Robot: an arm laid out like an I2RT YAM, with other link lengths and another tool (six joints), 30 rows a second.
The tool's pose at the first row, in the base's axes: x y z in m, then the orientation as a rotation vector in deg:
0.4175 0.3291 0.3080 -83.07 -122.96 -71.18
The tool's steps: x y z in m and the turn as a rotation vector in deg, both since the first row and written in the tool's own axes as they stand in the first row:
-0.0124 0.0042 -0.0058 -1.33 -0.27 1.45
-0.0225 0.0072 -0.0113 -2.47 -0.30 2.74
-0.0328 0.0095 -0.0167 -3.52 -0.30 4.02
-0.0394 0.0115 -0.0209 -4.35 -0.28 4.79
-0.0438 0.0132 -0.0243 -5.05 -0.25 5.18
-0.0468 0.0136 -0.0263 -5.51 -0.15 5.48
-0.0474 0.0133 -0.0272 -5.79 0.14 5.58
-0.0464 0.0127 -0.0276 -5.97 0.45 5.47
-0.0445 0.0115 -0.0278 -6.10 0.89 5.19
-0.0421 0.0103 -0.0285 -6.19 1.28 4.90
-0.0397 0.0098 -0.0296 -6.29 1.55 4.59
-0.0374 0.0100 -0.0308 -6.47 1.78 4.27
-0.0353 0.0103 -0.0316 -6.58 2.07 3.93
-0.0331 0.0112 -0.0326 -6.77 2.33 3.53
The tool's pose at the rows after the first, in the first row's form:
0.4255 0.3174 0.3058 -85.14 -121.26 -72.21
0.4315 0.3073 0.3042 -86.76 -119.61 -73.15
0.4370 0.2970 0.3021 -88.28 -117.95 -73.98
0.4408 0.2899 0.3015 -89.25 -116.85 -74.73
0.4435 0.2848 0.3016 -89.83 -116.18 -75.46
0.4448 0.2814 0.3011 -90.16 -115.63 -75.96
0.4446 0.2803 0.3011 -90.08 -115.24 -76.40
0.4435 0.2805 0.3017 -89.76 -115.09 -76.80
0.4416 0.2814 0.3024 -89.15 -115.05 -77.26
0.4393 0.2822 0.3037 -88.57 -115.07 -77.65
0.4375 0.2828 0.3057 -88.08 -115.17 -78.01
0.4363 0.2833 0.3079 -87.65 -115.28 -78.45
0.4354 0.2841 0.3099 -87.13 -115.40 -78.84
0.4349 0.2848 0.3123 -86.60 -115.56 -79.34

